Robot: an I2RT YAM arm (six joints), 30 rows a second.
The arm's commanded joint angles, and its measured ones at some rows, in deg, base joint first. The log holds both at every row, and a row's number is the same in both.
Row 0, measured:
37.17, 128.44, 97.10, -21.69, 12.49, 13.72
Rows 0 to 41, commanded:
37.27, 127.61, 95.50, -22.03, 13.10, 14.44
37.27, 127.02, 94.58, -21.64, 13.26, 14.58
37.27, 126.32, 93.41, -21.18, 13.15, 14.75
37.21, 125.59, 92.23, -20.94, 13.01, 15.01
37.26, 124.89, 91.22, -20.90, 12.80, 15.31
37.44, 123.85, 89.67, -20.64, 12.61, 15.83
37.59, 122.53, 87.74, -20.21, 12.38, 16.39
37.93, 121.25, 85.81, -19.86, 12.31, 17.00
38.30, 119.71, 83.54, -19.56, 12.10, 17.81
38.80, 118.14, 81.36, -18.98, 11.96, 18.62
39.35, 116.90, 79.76, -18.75, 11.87, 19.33
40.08, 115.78, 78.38, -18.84, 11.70, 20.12
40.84, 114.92, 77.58, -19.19, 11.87, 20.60
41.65, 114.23, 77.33, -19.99, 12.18, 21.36
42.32, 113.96, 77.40, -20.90, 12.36, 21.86
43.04, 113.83, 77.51, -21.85, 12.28, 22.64
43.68, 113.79, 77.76, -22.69, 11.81, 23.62
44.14, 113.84, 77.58, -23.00, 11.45, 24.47
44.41, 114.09, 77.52, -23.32, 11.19, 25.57
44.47, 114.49, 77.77, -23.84, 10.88, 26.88
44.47, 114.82, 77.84, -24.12, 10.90, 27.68
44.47, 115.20, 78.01, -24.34, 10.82, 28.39
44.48, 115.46, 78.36, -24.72, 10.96, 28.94
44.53, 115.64, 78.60, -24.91, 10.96, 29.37
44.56, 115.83, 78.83, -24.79, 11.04, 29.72
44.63, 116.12, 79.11, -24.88, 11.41, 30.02
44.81, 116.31, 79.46, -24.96, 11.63, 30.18
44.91, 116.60, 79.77, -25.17, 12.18, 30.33
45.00, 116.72, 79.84, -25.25, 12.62, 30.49
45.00, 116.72, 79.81, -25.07, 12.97, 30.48
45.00, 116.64, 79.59, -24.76, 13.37, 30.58
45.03, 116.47, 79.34, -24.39, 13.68, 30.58
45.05, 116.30, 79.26, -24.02, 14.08, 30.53
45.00, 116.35, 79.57, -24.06, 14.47, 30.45
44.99, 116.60, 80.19, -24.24, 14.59, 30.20
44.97, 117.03, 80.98, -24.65, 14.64, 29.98
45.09, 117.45, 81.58, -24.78, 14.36, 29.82
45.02, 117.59, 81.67, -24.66, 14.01, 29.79
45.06, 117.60, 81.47, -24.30, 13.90, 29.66
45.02, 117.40, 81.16, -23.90, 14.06, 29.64
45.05, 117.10, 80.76, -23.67, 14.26, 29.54
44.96, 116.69, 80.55, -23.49, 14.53, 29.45
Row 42, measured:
44.97, 117.10, 80.79, -22.98, 13.65, 28.88
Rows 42 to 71, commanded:
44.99, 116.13, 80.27, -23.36, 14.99, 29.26
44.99, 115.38, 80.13, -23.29, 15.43, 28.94
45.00, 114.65, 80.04, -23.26, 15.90, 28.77
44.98, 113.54, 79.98, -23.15, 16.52, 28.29
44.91, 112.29, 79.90, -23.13, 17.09, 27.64
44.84, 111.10, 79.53, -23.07, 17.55, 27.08
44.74, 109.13, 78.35, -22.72, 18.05, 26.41
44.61, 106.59, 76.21, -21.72, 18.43, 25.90
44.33, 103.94, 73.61, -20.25, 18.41, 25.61
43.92, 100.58, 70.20, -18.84, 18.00, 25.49
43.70, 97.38, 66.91, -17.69, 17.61, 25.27
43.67, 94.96, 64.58, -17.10, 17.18, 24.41
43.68, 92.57, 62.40, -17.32, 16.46, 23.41
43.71, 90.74, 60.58, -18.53, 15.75, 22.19
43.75, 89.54, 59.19, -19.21, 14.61, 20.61
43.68, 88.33, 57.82, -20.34, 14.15, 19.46
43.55, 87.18, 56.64, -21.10, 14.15, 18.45
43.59, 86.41, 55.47, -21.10, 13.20, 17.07
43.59, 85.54, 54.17, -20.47, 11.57, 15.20
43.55, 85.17, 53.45, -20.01, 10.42, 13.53
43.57, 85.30, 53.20, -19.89, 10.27, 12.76
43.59, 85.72, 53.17, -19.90, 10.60, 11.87
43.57, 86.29, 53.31, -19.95, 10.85, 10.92
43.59, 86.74, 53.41, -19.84, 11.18, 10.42
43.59, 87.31, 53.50, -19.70, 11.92, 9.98
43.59, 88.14, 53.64, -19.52, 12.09, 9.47
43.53, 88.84, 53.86, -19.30, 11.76, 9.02
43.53, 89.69, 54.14, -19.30, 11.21, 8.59
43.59, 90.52, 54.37, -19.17, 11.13, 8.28
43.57, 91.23, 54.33, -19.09, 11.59, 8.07
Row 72, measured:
43.53, 89.86, 53.89, -19.38, 11.33, 10.44
